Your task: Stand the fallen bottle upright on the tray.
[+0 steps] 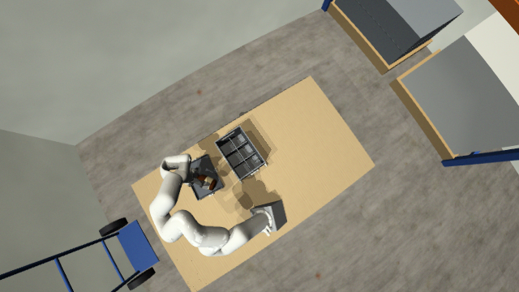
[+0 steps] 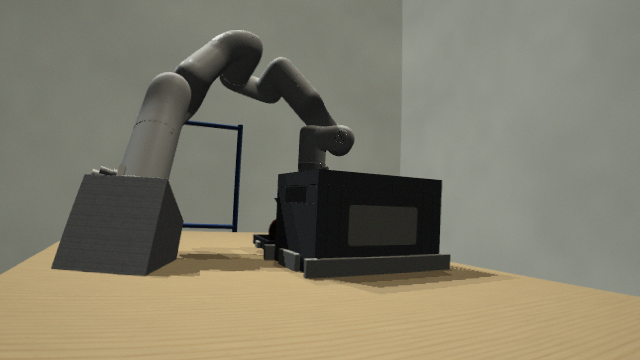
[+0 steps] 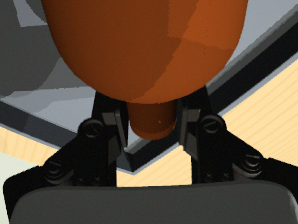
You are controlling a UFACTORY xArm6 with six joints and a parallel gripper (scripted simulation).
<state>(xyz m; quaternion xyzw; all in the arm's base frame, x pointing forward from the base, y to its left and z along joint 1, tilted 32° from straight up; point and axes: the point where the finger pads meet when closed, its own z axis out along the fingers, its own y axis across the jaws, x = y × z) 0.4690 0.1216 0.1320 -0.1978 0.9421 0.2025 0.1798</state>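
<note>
Now: the dark tray 20 mm behind my hand, 30 mm to the right of it and 30 mm below it. From my hand the other things lie so: brown bottle (50 mm behind, 30 mm to the right); dark crate (70 mm behind, 320 mm to the right, 40 mm above).
</note>
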